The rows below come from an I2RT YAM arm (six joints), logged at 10 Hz.
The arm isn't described. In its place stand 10 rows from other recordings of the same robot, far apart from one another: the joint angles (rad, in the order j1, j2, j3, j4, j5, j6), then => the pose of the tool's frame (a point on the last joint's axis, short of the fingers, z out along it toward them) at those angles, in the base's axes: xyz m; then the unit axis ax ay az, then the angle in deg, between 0 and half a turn.
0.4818, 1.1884, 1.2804, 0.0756, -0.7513, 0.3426 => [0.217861 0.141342 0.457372 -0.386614 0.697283 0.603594 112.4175]
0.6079, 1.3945, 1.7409, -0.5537, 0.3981, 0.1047 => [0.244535 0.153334 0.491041 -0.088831 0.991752 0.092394 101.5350]
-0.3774, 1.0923, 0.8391, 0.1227, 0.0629, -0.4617 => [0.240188 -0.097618 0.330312 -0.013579 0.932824 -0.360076 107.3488]
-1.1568, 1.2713, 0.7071, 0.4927, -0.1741, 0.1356 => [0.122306 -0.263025 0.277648 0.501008 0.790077 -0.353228 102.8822]
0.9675, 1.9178, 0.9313, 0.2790, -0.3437, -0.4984 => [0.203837 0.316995 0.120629 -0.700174 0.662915 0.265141 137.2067]
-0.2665, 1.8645, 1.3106, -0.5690, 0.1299, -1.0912 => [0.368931 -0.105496 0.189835 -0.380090 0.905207 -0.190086 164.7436]
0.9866, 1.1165, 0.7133, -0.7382, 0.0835, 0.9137 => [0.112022 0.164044 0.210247 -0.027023 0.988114 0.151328 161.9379]
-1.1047, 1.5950, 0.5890, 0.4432, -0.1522, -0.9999 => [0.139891 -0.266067 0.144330 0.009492 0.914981 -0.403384 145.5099]
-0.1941, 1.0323, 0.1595, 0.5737, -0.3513, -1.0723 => [0.189472 -0.024760 0.159346 -0.517592 0.808659 -0.279587 112.6389]
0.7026, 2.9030, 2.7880, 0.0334, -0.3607, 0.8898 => [0.475527 0.419113 0.198637 -0.057541 0.788203 0.612719 136.3188]
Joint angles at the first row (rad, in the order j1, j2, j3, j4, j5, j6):
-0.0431, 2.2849, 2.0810, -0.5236, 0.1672, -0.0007
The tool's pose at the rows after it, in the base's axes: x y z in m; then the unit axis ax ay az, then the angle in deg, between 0 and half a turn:
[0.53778 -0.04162 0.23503 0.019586 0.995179 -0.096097 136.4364]
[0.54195 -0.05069 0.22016 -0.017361 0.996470 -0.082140 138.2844]
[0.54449 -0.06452 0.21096 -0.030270 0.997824 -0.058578 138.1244]
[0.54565 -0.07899 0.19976 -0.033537 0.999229 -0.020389 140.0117]
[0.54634 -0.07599 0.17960 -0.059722 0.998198 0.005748 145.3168]
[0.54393 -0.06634 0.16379 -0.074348 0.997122 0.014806 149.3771]
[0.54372 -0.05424 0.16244 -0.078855 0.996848 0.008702 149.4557]
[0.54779 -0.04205 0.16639 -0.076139 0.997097 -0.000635 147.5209]
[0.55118 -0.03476 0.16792 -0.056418 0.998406 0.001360 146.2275]
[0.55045 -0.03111 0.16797 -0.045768 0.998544 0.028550 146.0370]
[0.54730 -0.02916 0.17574 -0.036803 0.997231 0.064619 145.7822]
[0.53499 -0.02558 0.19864 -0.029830 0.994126 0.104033 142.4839]
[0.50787 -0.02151 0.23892 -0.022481 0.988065 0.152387 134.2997]
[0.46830 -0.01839 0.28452 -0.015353 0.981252 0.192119 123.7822]
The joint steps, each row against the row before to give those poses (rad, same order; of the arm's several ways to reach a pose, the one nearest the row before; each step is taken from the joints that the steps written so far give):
-0.0255, 0.0966, 0.1307, -0.1031, -0.0356, -0.0823
-0.0200, 0.0393, 0.0209, -0.0131, -0.0595, -0.0685
-0.0292, 0.0232, 0.0063, 0.0140, -0.0695, -0.0279
-0.0312, 0.0412, 0.0427, -0.0463, -0.0839, -0.0072
0.0026, 0.0594, 0.0557, -0.0978, -0.0458, -0.0404
0.0166, 0.0206, -0.0075, -0.0450, -0.0036, -0.0168
0.0232, -0.0124, -0.0287, 0.0188, 0.0208, 0.0088
0.0246, -0.0045, -0.0010, 0.0349, 0.0263, 0.0247
0.0144, 0.0042, 0.0083, 0.0202, 0.0123, 0.0513
0.0038, -0.0060, -0.0116, 0.0057, -0.0419, 0.0378
-0.0007, -0.0221, -0.0118, -0.0079, -0.0617, 0.0360
0.0007, -0.1067, -0.1199, 0.0729, -0.0690, 0.0436
-0.0007, -0.2021, -0.2322, 0.1850, -0.0781, 0.0693
-0.0021, -0.2317, -0.2427, 0.2153, -0.0456, 0.0786

